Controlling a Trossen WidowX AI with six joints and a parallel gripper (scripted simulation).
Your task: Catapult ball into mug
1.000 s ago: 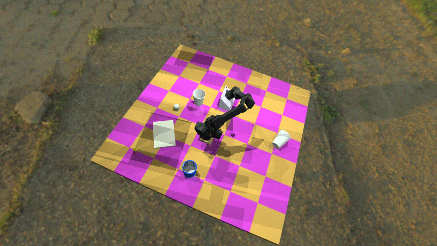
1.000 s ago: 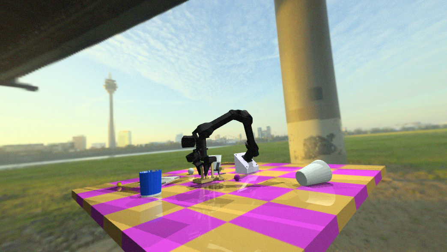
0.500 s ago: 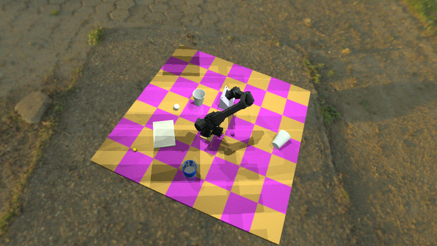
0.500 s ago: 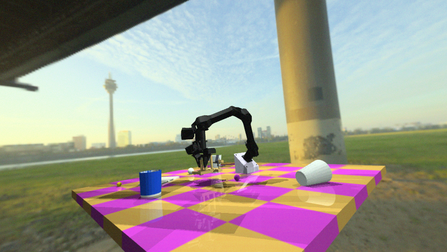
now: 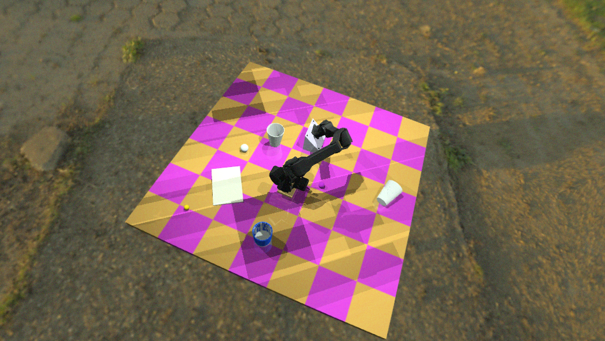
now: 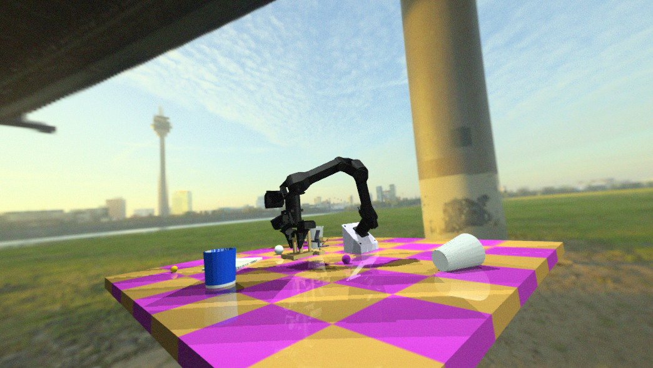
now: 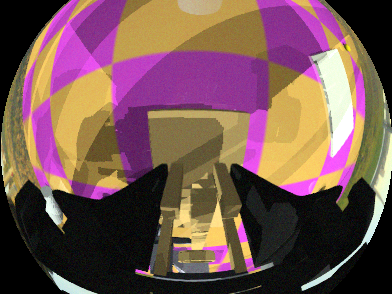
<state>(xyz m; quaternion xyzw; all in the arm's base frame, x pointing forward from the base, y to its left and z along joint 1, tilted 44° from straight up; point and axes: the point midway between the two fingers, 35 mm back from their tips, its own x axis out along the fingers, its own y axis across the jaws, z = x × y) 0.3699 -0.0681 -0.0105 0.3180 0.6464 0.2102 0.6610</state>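
Now: the purple ball 9 cm behind my gripper tip, 16 cm to the left of it and 5 cm below it. From my gripper tip the other things lie so: blue mug (28 cm ahead, 4 cm to the right, 3 cm below); wooden catapult (6 cm behind, 3 cm to the left, 2 cm above); white slab (6 cm ahead, 31 cm to the right, 6 cm below).
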